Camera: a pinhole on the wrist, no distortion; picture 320 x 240 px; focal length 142.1 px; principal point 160.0 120.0 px. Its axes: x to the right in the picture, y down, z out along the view. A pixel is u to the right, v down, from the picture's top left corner.
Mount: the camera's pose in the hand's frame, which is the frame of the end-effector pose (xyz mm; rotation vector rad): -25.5 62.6 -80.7 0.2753 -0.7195 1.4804
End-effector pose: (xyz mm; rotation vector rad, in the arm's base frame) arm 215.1 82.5 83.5 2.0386 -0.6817 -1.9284
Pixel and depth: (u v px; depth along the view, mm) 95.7 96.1 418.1
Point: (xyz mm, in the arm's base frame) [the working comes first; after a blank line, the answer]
In the camera's frame: -189.2 -70.3 418.1

125.0 423.2 -46.3
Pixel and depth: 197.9 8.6 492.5
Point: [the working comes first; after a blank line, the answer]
In the camera's frame: 131.4 -386.1 492.5

-223.2 181.7 -214.9
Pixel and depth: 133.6 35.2 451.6
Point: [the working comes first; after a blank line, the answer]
In the camera's frame: -83.9 -269.5 451.6

-16.7 317.1 -189.6
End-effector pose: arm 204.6 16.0 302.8 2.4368 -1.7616 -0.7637
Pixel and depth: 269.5 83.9 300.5
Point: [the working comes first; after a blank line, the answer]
In the camera's frame: 231.6 -76.3 300.5

10.7 112.6 72.4
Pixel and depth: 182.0 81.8 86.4
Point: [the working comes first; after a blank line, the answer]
In the camera's frame: 13.4 -23.2 86.4

180.5 33.2 319.7
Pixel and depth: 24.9 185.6 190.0
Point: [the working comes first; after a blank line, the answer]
In the camera's frame: -180.6 87.7 190.0

358.7 199.3 356.0
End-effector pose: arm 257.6 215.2 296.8 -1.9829 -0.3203 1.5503
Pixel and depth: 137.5 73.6 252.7
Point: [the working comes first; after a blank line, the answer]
In the camera's frame: -40.0 -82.5 252.7

171.4 342.7 363.8
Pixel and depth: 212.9 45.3 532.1
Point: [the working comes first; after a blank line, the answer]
In the camera's frame: 198.1 -279.7 532.1

-182.8 511.4 223.2
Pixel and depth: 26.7 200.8 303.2
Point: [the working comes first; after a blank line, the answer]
In the camera's frame: -284.4 172.4 303.2

295.2 321.5 697.7
